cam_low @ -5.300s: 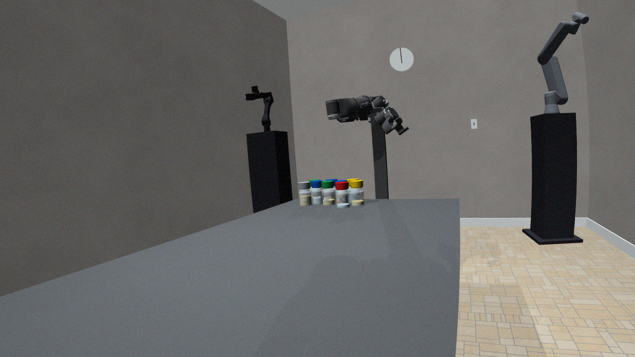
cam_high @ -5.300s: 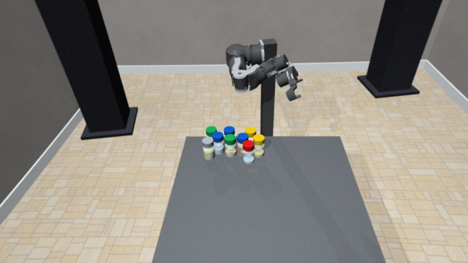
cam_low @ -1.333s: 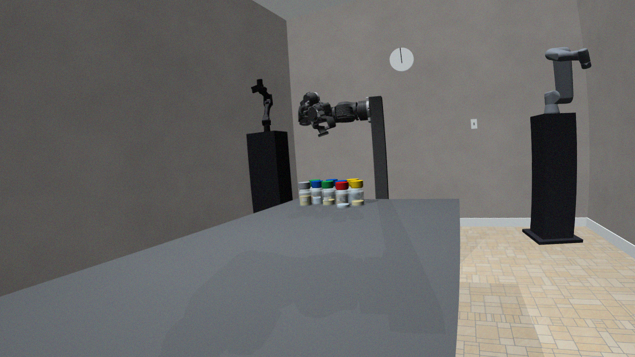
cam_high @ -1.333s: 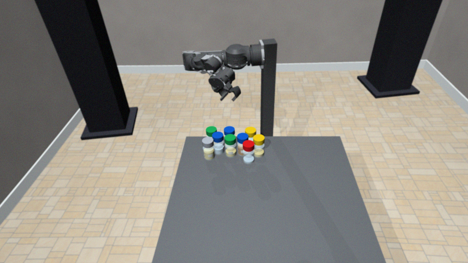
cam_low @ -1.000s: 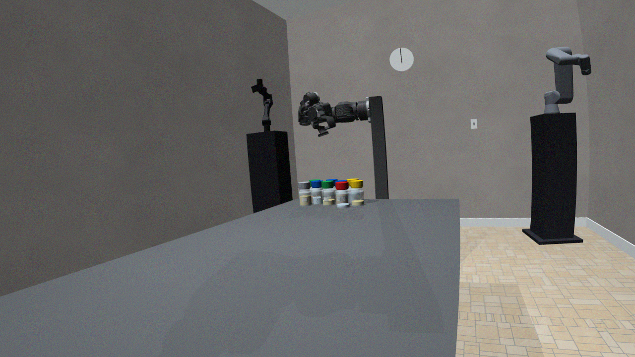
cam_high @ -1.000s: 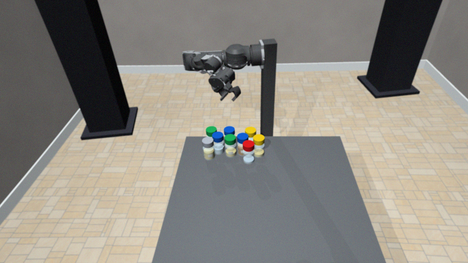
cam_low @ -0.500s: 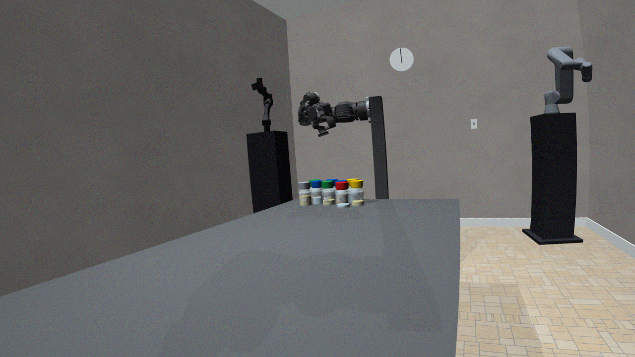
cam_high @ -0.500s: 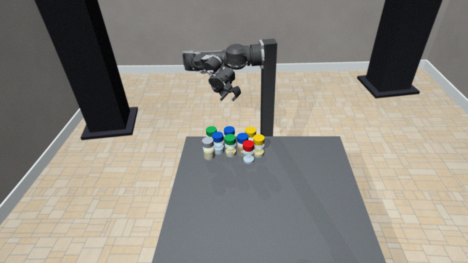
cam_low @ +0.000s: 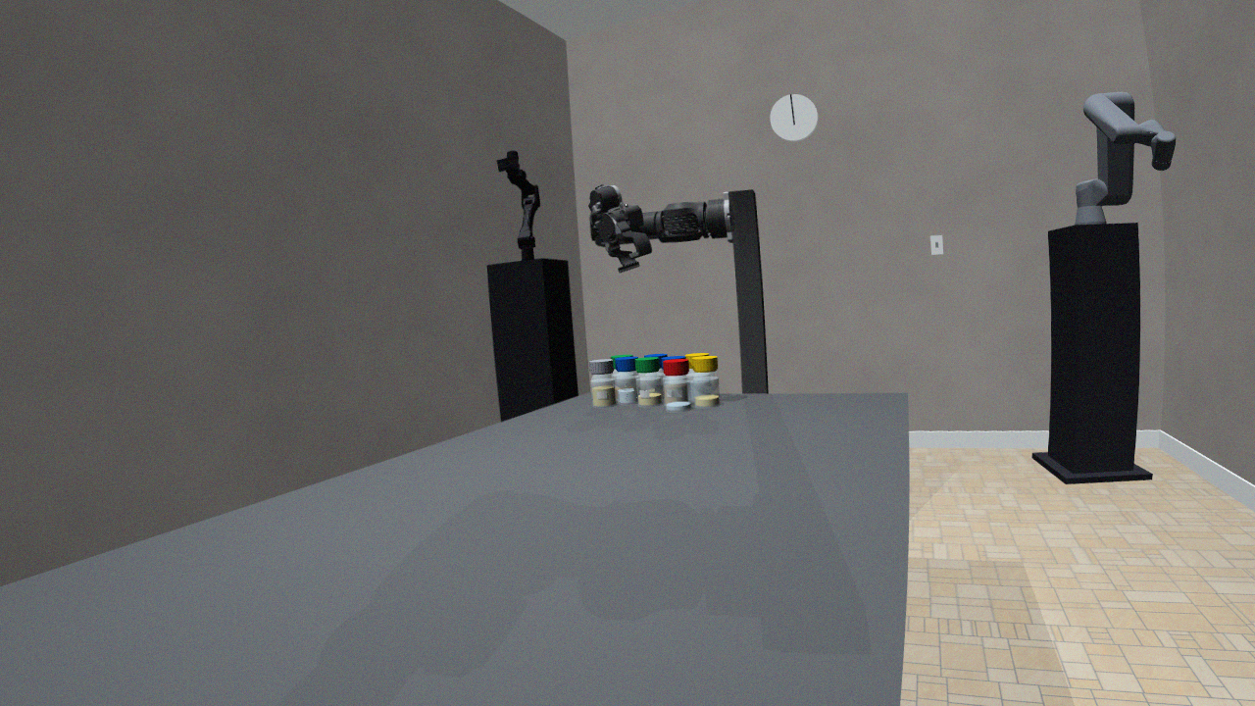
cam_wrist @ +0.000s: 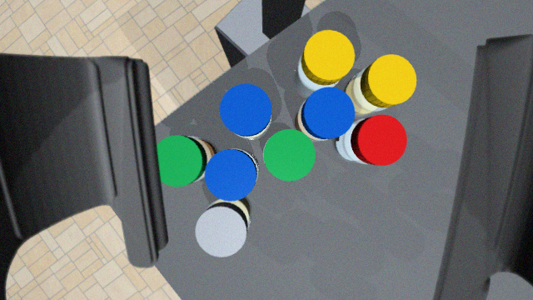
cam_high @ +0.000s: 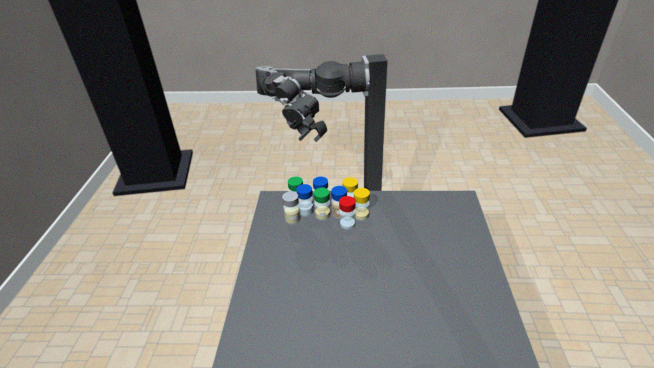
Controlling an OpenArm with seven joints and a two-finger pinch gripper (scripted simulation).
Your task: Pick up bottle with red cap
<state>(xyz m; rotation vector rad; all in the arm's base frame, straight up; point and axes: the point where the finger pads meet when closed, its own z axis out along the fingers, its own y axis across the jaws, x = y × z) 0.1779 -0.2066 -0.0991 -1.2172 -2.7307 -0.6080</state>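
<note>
Now: the yellow-capped bottle 27 cm below my hand, 15 cm to the left of it and 4 cm ahead of it. From my hand the other things lie so: green-capped bottle 27 cm below, 2 cm to the left, 2 cm ahead.
</note>
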